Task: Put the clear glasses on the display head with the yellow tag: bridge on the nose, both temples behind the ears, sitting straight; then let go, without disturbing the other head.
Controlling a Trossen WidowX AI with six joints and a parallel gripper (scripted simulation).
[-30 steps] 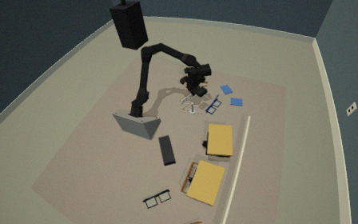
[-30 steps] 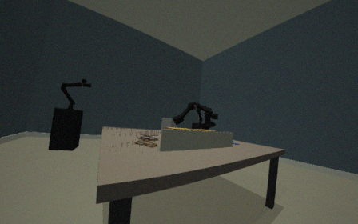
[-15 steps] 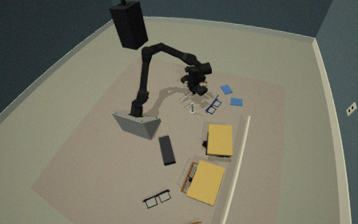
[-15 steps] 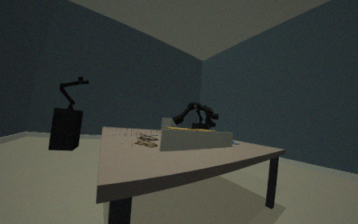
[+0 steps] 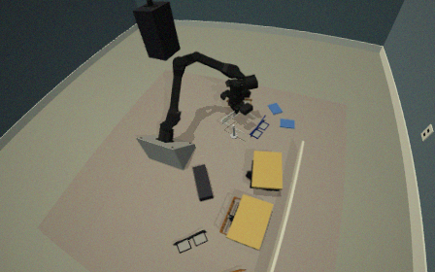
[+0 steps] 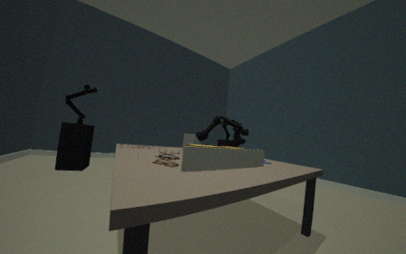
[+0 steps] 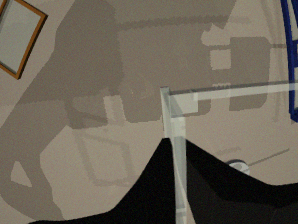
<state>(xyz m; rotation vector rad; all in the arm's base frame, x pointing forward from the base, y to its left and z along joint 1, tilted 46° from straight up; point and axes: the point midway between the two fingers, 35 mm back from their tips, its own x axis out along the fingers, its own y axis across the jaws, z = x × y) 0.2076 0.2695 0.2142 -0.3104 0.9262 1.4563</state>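
Right now the white post is 3 cm ahead of my gripper tip, 11 cm to the right of it and 3 cm below it. Also, from my gripper tip: black case (3 cm ahead, 41 cm to the right, 4 cm below); then long pale board (41 cm ahead, 37 cm to the right).
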